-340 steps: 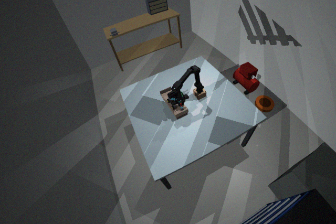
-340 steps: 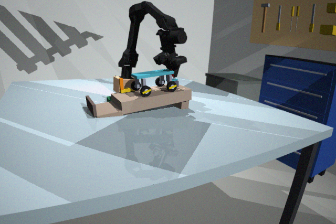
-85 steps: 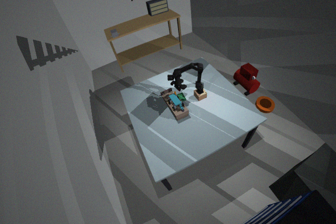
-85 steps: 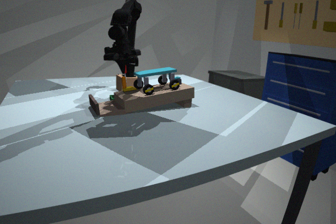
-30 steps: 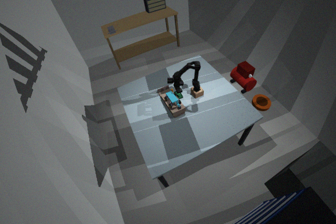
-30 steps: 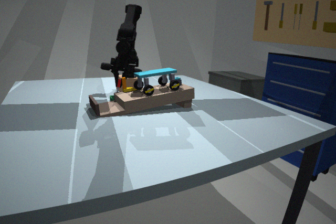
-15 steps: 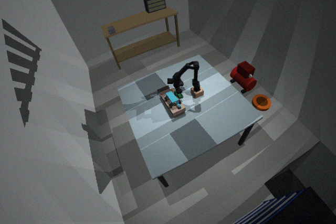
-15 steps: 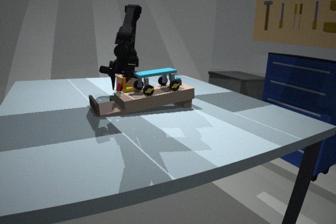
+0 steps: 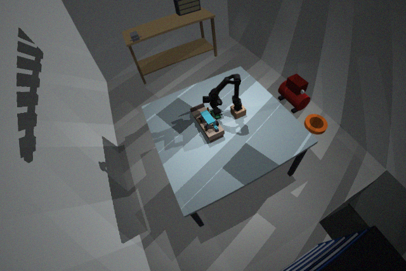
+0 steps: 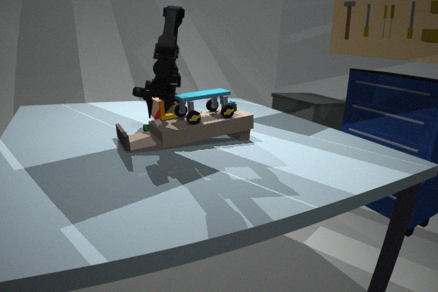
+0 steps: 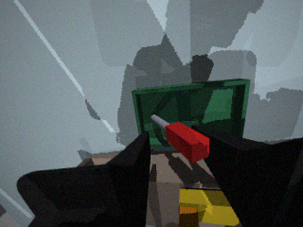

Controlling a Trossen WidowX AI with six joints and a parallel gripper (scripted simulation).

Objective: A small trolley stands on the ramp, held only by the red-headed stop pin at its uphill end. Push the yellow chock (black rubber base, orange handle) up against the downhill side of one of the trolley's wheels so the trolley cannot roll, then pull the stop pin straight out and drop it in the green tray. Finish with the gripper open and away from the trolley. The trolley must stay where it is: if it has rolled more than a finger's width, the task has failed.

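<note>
The green tray is 20 mm to the left of my gripper tip and 60 mm below it. Also, from my gripper tip: tan ramp 130 mm ahead, 120 mm to the left; then yellow chock 70 mm ahead, 20 mm to the left, 30 mm above; then red-headed stop pin right at my gripper tip.
</note>
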